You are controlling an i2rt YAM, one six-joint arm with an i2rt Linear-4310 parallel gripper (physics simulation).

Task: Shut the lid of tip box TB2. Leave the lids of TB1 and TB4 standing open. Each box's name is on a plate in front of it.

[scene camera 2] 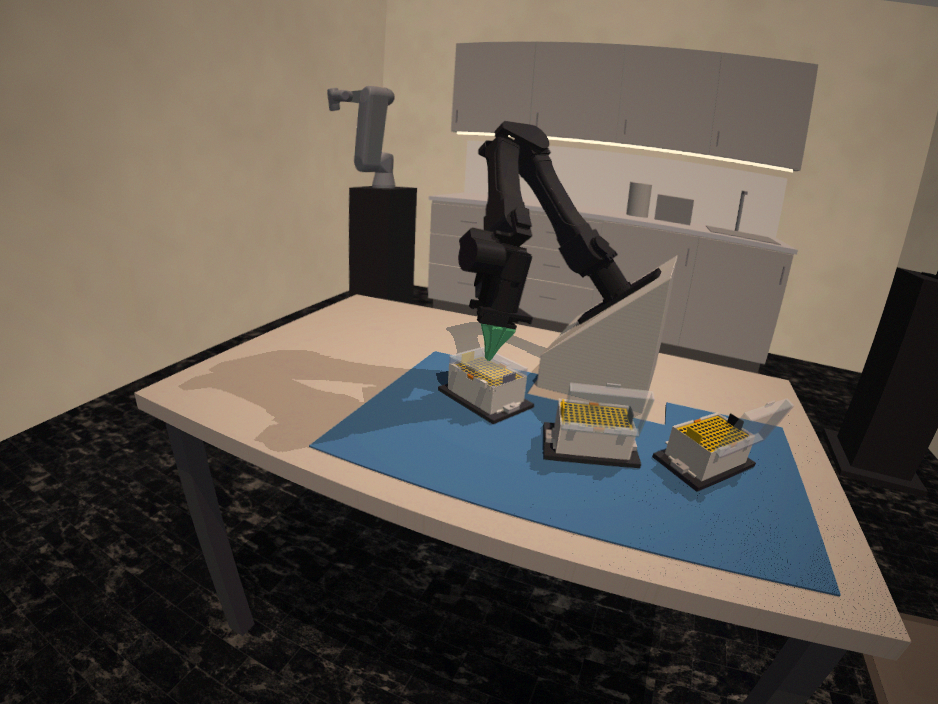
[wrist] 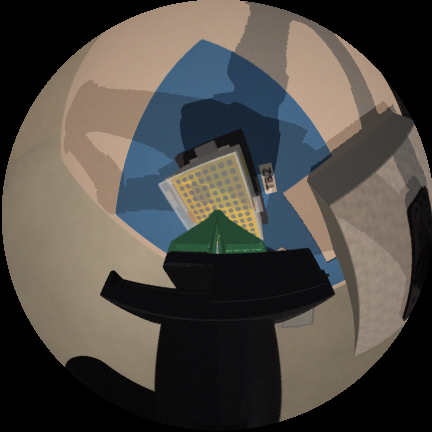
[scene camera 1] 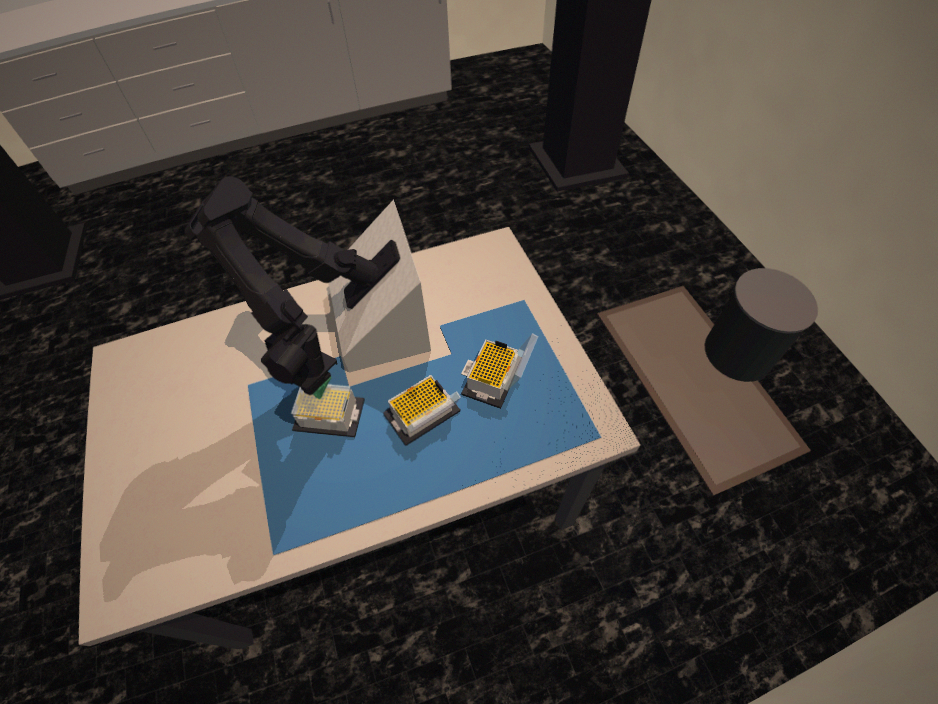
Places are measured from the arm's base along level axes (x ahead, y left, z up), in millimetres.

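Where they show: gripper, between the fingertips: [scene camera 2: 487,359] [wrist: 216,214] [scene camera 1: 318,397]; arm's base, origin of its link: [scene camera 2: 620,298] [scene camera 1: 372,275].
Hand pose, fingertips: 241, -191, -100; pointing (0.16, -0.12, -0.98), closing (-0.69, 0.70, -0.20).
Observation:
Things, the pixels of their top centre, and the offset from my fingertips, as dx, dy, dz. Level surfaces: height alone.
- Tip box TB2, centre of its top: [wrist: 225,218] [scene camera 2: 492,360] [scene camera 1: 322,395] -4, +9, +0
- middle box, centre of its top: [scene camera 2: 596,408] [scene camera 1: 416,395] +57, +220, -11
- right box, centre of its top: [scene camera 2: 710,425] [scene camera 1: 488,360] +15, +410, -11
- blue mat, height of its surface: dz -77
- table, height of its surface: dz -80
- right box's open lid, centre of its top: [scene camera 2: 764,398] [scene camera 1: 521,350] [wrist: 299,328] +65, +470, +76
Tip box TB2 [scene camera 1: 321,422] [scene camera 2: 481,394] stands on its dark base; its name plate [wrist: 267,178] is readable in the wrist view. Its clear lid [wrist: 212,182] lies over the yellow tip rack, flat or nearly so; whether it is fully seated I cannot tell. My gripper [scene camera 1: 319,395] [scene camera 2: 490,358] [wrist: 216,214] is shut and empty, its green fingertips pointing down at the lid, on it or very close above. The middle box [scene camera 1: 418,405] [scene camera 2: 596,442] and the right box [scene camera 1: 492,369] [scene camera 2: 706,452] have their clear lids standing open; their names are not readable.
The boxes stand on a blue mat [scene camera 1: 378,484] [scene camera 2: 484,469] on the table [scene camera 1: 166,394] [scene camera 2: 303,333]. The sloped arm mount [scene camera 1: 386,333] [scene camera 2: 606,356] [wrist: 350,250] rises behind TB2 and the middle box. The right box's open lid [scene camera 1: 528,353] [scene camera 2: 766,416] leans outward.

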